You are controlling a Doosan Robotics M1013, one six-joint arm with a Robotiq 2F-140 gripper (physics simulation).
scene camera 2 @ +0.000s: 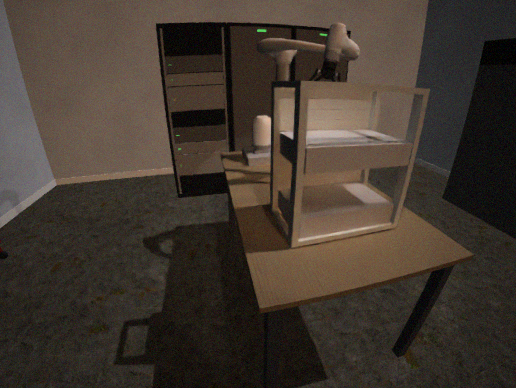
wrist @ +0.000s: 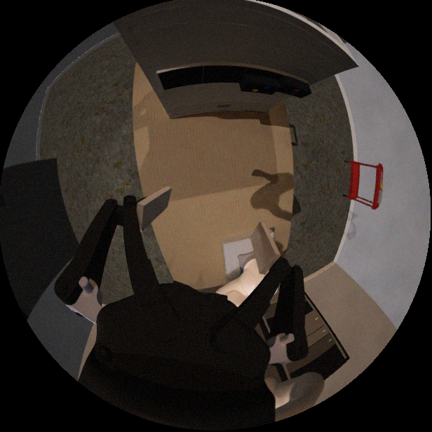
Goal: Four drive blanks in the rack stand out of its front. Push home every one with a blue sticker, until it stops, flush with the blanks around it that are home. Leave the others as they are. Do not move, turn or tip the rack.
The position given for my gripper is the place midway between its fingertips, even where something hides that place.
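Note:
Wrist view: my gripper (wrist: 212, 213) and a rack (wrist: 195, 63) visible. Scene camera 2: the rack (scene camera 2: 322, 150) visible.

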